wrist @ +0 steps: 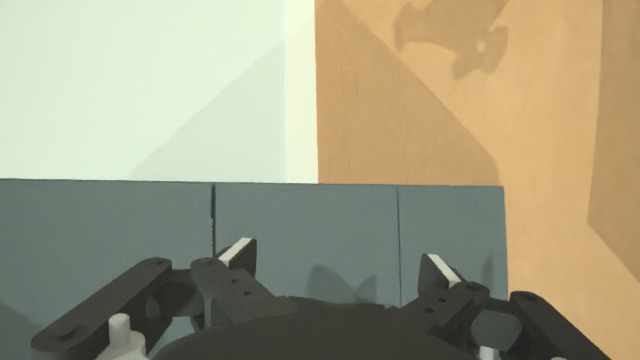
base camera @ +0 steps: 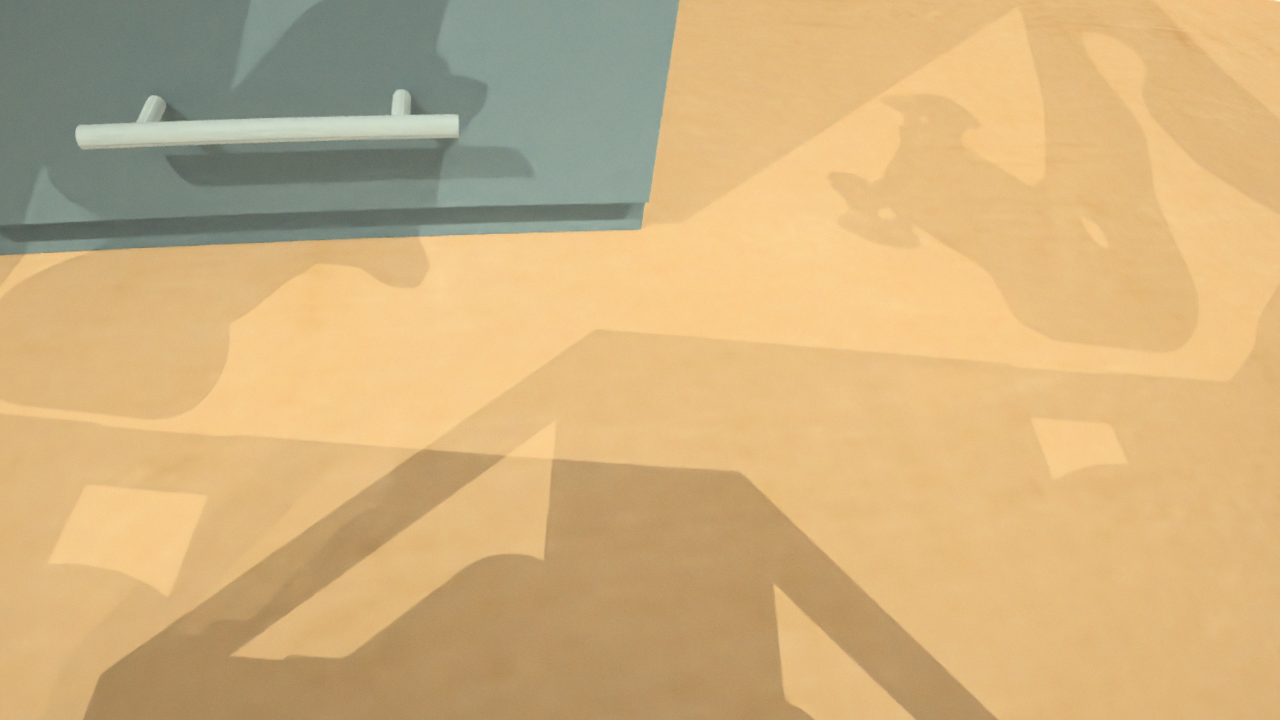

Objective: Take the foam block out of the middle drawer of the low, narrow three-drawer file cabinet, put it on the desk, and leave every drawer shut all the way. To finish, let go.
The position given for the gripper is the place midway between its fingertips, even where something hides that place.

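Drawer (base camera: 117, 117) visible. Gripper (wrist: 337, 264) visible too.
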